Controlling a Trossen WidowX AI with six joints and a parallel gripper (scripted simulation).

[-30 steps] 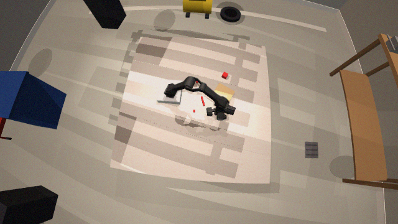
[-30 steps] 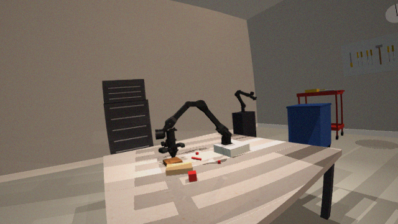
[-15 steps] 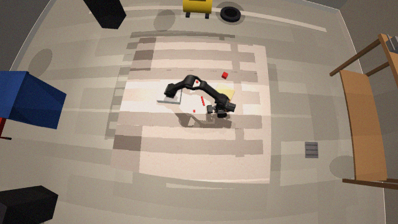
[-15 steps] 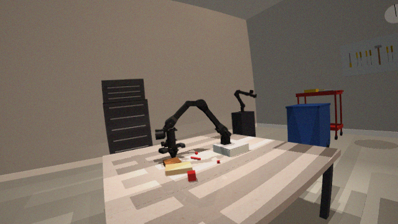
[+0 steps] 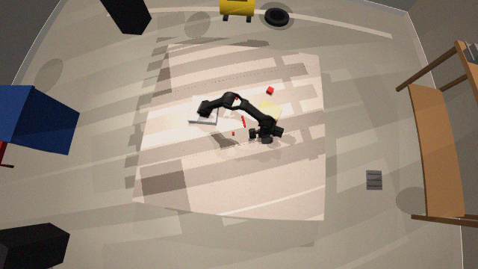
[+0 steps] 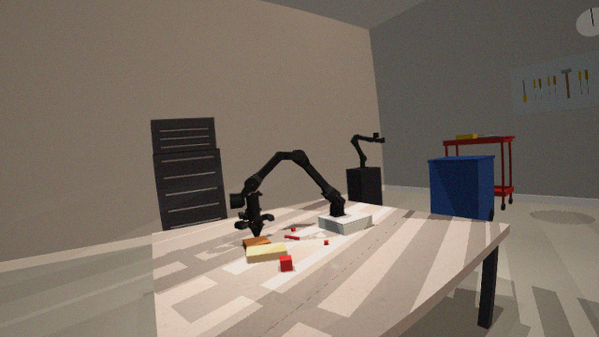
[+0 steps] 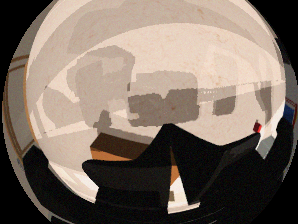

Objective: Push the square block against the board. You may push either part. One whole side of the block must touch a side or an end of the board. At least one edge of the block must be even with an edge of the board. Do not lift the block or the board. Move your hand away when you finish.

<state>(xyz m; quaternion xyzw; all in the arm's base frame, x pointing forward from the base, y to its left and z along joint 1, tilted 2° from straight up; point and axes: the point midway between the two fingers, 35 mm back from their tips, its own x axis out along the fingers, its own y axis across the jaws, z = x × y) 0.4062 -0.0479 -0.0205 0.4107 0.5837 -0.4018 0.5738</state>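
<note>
Right now my gripper tip is 2 cm short of the orange flat square, 8 cm to the right of it and 1 cm below it. From my gripper tip the other things lie so: tan board 1 cm ahead, 20 cm to the left, 1 cm above; then thin red stick 15 cm behind, 7 cm to the left; then red square block 2 cm behind, 34 cm to the left, 1 cm above.
</note>
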